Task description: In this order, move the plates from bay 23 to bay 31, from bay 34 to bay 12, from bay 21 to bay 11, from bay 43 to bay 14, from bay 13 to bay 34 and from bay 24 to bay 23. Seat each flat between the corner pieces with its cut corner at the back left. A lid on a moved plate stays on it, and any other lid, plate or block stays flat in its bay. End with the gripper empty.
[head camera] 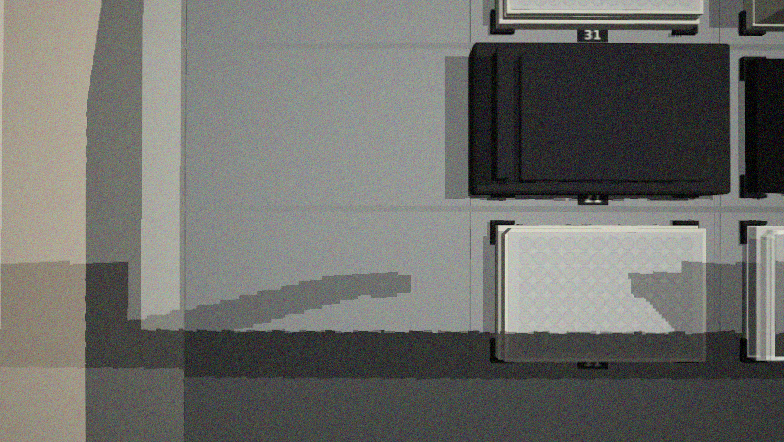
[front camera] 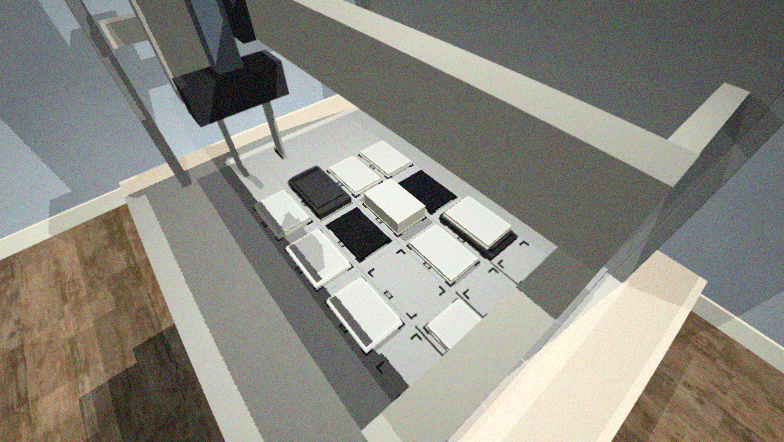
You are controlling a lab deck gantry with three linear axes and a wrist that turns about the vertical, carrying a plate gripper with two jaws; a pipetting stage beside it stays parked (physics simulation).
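Pixels of known places: gripper, between the fingertips: (front camera: 262, 163); robot's base, origin of its link: (head camera: 494, 356) (front camera: 254, 208).
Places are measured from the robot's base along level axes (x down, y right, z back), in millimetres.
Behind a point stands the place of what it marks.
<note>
My gripper (front camera: 262, 163) @(x -160, y -43, z -64 mm) is open and empty above the deck's far-left part, left of the plates. A plate (front camera: 282, 211) @(x -14, y -45, z -68 mm) (head camera: 587, 285) @(x -14, y -49, z -53 mm) lies flat in bay 11, its cut corner at the back left in the head view. Other plates are in bay 31 (front camera: 354, 174) @(x -14, y -253, z -72 mm) (head camera: 603, 5) @(x -14, y -222, z -63 mm) and bay 12 (front camera: 329, 255) @(x -14, y -62, z -247 mm) (head camera: 779, 312) @(x -14, y -33, z -172 mm), the latter two cropped in the head view. A plate (front camera: 477, 219) @(x -37, y -362, z -392 mm) sits on a dark block in bay 43. The bay 13 plate (front camera: 367, 310) @(x -15, y -48, z -398 mm) and the bay 24 plate (front camera: 454, 322) @(x -29, y -150, z -522 mm) lie flat. Bays 23, 34 and 14 hold no plate.
A dark block (front camera: 320, 191) @(x -24, y -147, z -78 mm) (head camera: 620, 115) @(x -24, y -151, z -67 mm) fills bay 21. A tall white block (front camera: 392, 203) @(x -42, y -245, z -236 mm) stands in bay 32, black blocks in bay 22 (front camera: 358, 233) @(x -8, y -147, z -234 mm) and bay 42 (front camera: 427, 189) @(x -8, y -366, z -231 mm). Plates lie in bay 41 (front camera: 385, 156) @(x -14, y -363, z -65 mm) and bay 33 (front camera: 443, 251) @(x -14, y -255, z -395 mm). Frame beams surround the deck.
</note>
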